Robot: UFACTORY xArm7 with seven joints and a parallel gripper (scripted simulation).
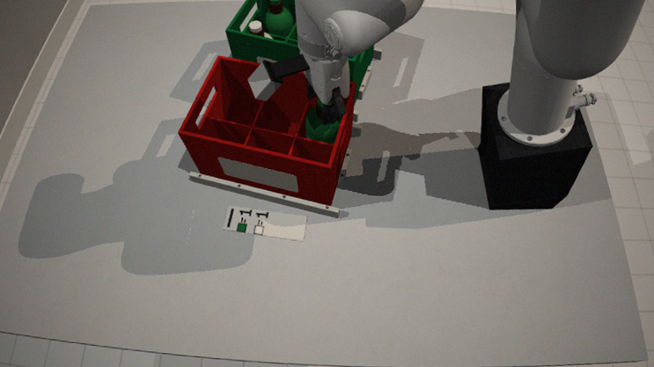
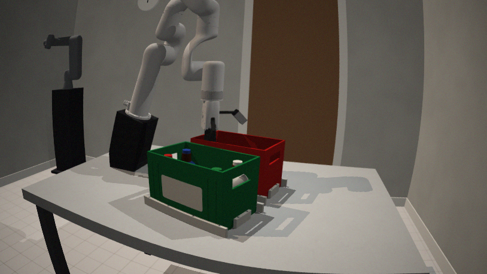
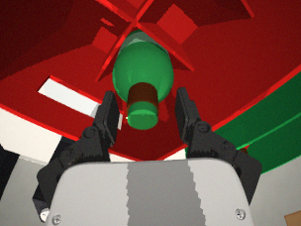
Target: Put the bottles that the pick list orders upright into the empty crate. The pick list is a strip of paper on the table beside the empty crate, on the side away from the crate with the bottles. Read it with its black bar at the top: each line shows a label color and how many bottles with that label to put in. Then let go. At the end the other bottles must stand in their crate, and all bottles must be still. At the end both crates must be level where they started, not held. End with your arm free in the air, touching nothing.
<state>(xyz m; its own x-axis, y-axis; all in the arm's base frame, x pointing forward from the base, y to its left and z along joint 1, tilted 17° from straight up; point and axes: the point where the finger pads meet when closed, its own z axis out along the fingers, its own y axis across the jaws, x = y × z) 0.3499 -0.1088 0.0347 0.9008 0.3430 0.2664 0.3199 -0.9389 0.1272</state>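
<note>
My hand is 120 mm short of the white-capped bottle, 210 mm to the left of it and 70 mm above it. From my hand the other things lie so: red crate (100 mm ahead, 10 mm to the left, 70 mm below); then green crate (20 mm ahead, 220 mm to the right, 70 mm below); then blue bottle (50 mm behind, 140 mm to the right, 70 mm below).
</note>
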